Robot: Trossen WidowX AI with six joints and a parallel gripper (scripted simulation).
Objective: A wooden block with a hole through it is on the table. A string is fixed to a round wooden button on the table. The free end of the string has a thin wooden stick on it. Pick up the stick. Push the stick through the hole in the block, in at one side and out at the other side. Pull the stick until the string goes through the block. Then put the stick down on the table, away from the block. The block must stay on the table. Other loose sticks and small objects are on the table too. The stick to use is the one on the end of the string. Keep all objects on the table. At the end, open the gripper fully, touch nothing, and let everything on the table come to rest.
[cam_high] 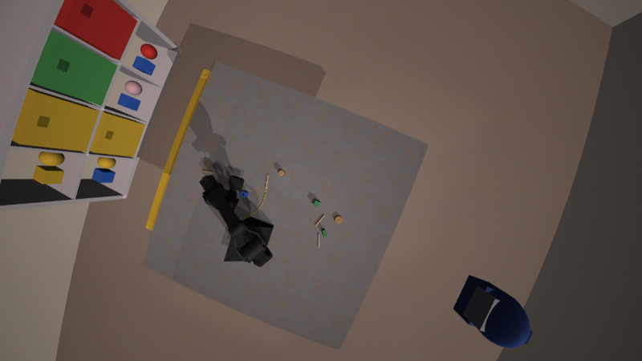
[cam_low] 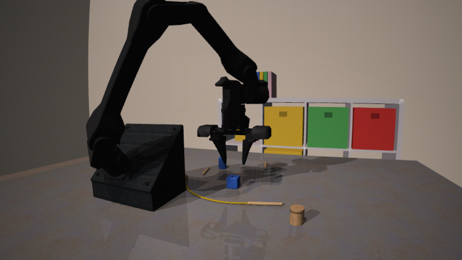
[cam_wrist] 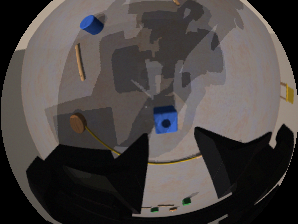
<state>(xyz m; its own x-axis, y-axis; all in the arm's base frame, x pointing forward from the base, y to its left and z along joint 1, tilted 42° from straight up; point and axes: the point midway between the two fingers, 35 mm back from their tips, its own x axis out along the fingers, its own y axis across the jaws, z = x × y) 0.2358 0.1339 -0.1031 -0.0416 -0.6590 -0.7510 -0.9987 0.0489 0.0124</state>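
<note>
Right now the blue block is 50 mm below my gripper tip. From my gripper tip the other things lie so: blue cylinder: 170 mm to the left, 90 mm behind, 40 mm below; then wooden cylinder: 170 mm to the right, 170 mm ahead, 50 mm below.
</note>
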